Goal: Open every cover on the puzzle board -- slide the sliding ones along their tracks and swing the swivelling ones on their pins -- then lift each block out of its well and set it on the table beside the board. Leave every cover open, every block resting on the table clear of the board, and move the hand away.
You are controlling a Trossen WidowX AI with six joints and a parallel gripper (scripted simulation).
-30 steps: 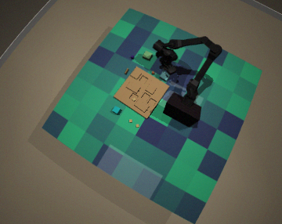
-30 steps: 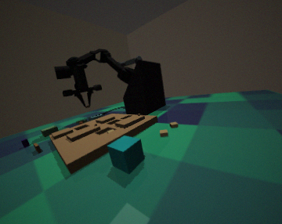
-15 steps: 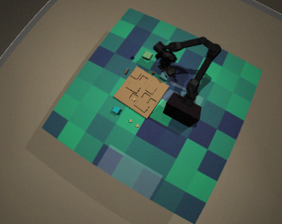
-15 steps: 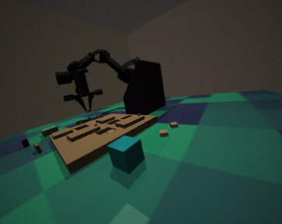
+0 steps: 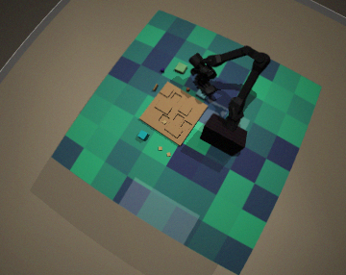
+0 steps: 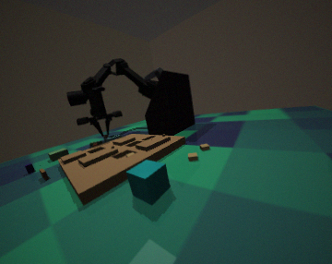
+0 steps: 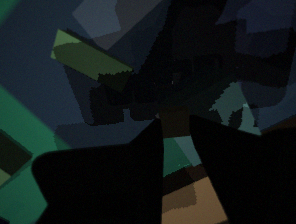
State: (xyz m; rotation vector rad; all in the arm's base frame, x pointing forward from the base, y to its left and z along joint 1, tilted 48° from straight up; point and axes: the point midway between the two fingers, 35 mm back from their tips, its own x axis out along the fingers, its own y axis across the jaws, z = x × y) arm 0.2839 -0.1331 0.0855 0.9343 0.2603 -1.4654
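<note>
My gripper tip is 20 mm past the light teal block, 20 mm to the right of it and 20 mm above it. Round my gripper tip: green block: 190 mm ahead, 40 mm to the right, 20 mm below; then orange block: 60 mm ahead, 50 mm to the left, 20 mm below; then small dark blue block: 280 mm ahead, 40 mm to the left, 20 mm below.
</note>
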